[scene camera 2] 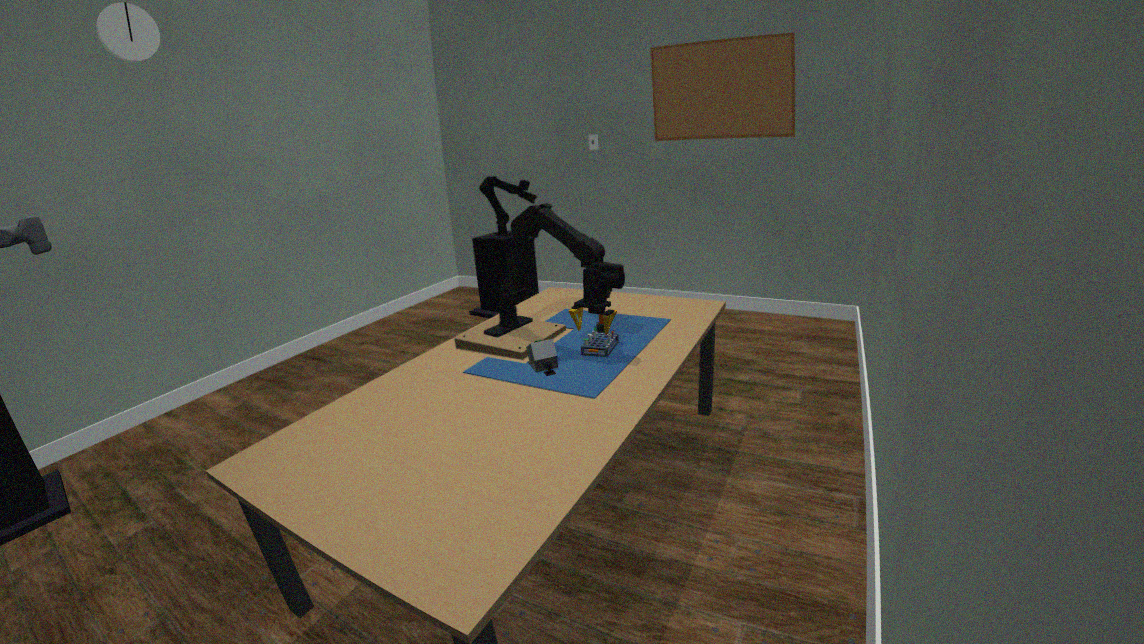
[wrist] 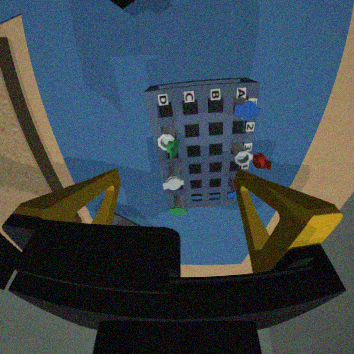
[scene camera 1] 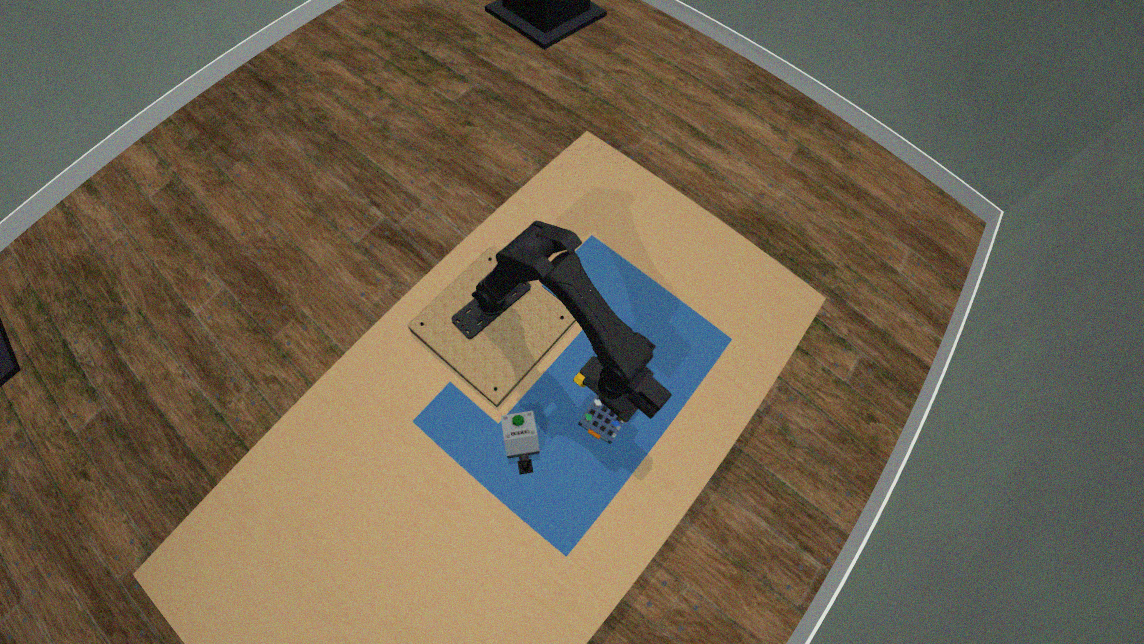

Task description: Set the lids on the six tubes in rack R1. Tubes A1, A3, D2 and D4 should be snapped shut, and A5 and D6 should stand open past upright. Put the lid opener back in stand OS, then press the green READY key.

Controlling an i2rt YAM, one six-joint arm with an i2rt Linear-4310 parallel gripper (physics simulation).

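Where they show: gripper, fingertip midpoint: (scene camera 2: 592,332) (wrist: 176,175) (scene camera 1: 603,398); arm's base, link origin: (scene camera 2: 508,327) (scene camera 1: 491,303).
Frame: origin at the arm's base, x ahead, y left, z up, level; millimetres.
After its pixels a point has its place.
Rack R1 (scene camera 1: 602,423) @(x 382, y -20, z 3 mm) (scene camera 2: 609,348) @(x 407, y 14, z -19 mm) (wrist: 203,117) @(x 362, y 56, z 3 mm) stands on the blue mat, columns D to A from left to right in the wrist view. There, a blue lid (wrist: 247,109) @(x 388, y 72, z 21 mm) is at A1. At A3 a red lid (wrist: 261,161) @(x 406, y 39, z 32 mm) hangs out beside a white tube rim (wrist: 243,159) @(x 400, y 30, z 16 mm). Part of a blue piece (wrist: 232,195) @(x 401, y -7, z 21 mm) shows near A5. At D2 a green lid (wrist: 172,148) @(x 341, y 43, z 35 mm) stands off the white rim. A whitish top (wrist: 173,183) @(x 345, y 3, z 23 mm) is at D4, a green one (wrist: 177,211) @(x 352, y -36, z 21 mm) at D6. My gripper (scene camera 2: 593,329) @(x 346, y 15, z 27 mm) (wrist: 176,175) @(x 346, y 15, z 27 mm) is open and empty above the rack. I cannot make out the lid opener.
A grey box (scene camera 1: 520,441) @(x 292, y -180, z 46 mm) (scene camera 2: 542,355) @(x 301, y -195, z 20 mm) with the green READY key (scene camera 1: 517,420) @(x 255, y -153, z 44 mm) stands on the blue mat (scene camera 1: 560,520) @(x 465, y -232, z -27 mm) (scene camera 2: 576,384) @(x 442, y -233, z -27 mm) beside the rack. A small black block (scene camera 1: 525,464) @(x 328, y -202, z -1 mm) (scene camera 2: 549,371) @(x 331, y -208, z -20 mm) is next to it. The arm's wooden base board (scene camera 1: 456,336) @(x 6, y -116, z 2 mm) lies behind.
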